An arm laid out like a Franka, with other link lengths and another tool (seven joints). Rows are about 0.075 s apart.
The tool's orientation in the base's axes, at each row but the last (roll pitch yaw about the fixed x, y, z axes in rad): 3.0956, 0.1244, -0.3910; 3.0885, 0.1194, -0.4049; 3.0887, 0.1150, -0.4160; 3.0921, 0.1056, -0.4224
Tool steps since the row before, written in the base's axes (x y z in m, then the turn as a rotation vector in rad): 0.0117, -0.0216, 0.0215, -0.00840, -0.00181, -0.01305; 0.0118, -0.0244, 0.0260, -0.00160, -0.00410, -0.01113; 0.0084, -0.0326, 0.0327, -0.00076, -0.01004, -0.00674; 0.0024, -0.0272, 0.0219, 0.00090, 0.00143, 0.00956
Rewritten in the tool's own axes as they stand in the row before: 0.0162, 0.0166, -0.0230, -0.00540, 0.00423, 0.01404; 0.0172, 0.0193, -0.0273, 0.00147, 0.00381, 0.01125; 0.0170, 0.0282, -0.0334, 0.00411, 0.00914, 0.00680; 0.0110, 0.0249, -0.0220, -0.00077, -0.00120, -0.00960
